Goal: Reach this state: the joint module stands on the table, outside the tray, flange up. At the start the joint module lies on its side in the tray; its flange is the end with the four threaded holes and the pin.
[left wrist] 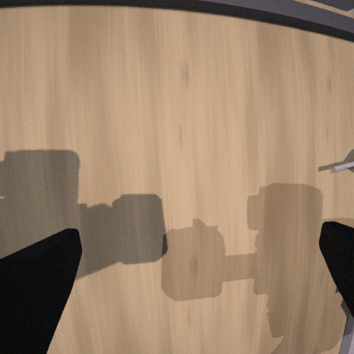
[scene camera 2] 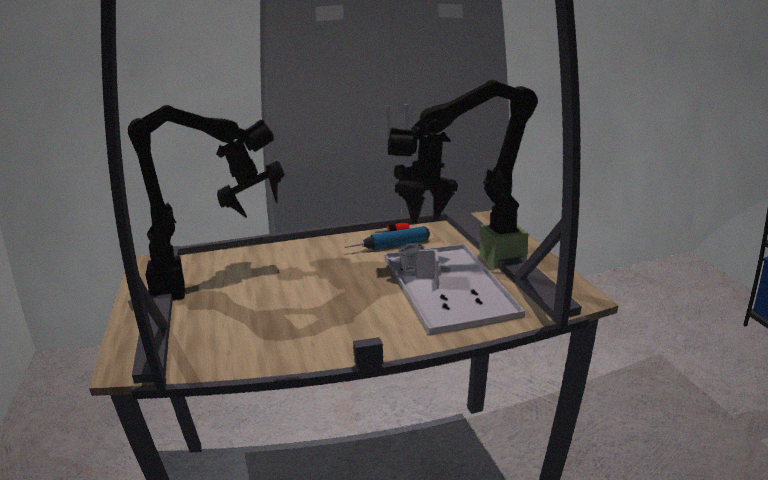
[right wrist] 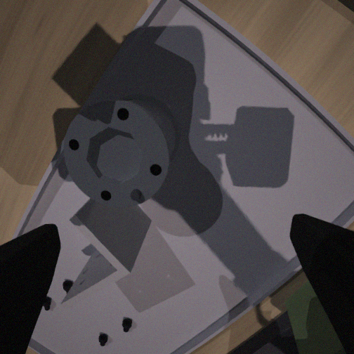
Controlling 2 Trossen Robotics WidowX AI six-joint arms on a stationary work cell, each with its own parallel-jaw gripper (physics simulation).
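Frame: origin at the left arm's base, x ahead, y left, z up, level; millimetres.
Seen in the pictures: left gripper, between the fingertips: (scene camera 2: 261, 209); right gripper, between the fingertips: (scene camera 2: 425, 221); left arm's base, origin of its link: (scene camera 2: 162, 264); right arm's base, origin of its link: (scene camera 2: 504, 229).
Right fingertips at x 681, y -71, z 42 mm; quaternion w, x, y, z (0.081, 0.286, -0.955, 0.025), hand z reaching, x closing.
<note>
Pixels of each thing's top centre, then the offset from my right fingertips to it. "pt": a spot on its surface instead.
- grey joint module, centre of its top: (scene camera 2: 411, 246) 42 mm back, 13 mm right, 54 mm down
- tray, centre of its top: (scene camera 2: 449, 280) 13 mm ahead, 127 mm right, 106 mm down
- light grey bracket, centre of its top: (scene camera 2: 428, 255) 29 mm back, 96 mm right, 48 mm down
- blue screwdriver, a spot on its surface: (scene camera 2: 399, 238) pt 18 mm back, 153 mm left, 95 mm down
- green block, centre of its top: (scene camera 2: 504, 229) 211 mm ahead, 27 mm right, 40 mm down
The grey joint module (scene camera 2: 408, 260) (right wrist: 120, 157) stands upright inside the tray (scene camera 2: 478, 323) (right wrist: 245, 75), at its back left beside the left wall. Its round flange faces up; the right wrist view shows the four holes and the pin. Whether the module touches the wall is hidden. My right gripper (scene camera 2: 427, 220) (right wrist: 176, 231) is open and empty, pointing down above the back of the tray, with the module below it and off towards the left finger in the right wrist view. My left gripper (scene camera 2: 261, 209) (left wrist: 202, 239) is open and empty, high above the table's left part.
A light grey bracket (scene camera 2: 427, 264) (right wrist: 115, 230) stands close beside the module in the tray. Several small black screws (scene camera 2: 445, 306) (right wrist: 127, 324) lie farther forward. A blue screwdriver (scene camera 2: 399, 238) and a red one (scene camera 2: 399, 226) lie behind the tray. A green block (scene camera 2: 502, 249) is under the right arm's base.
</note>
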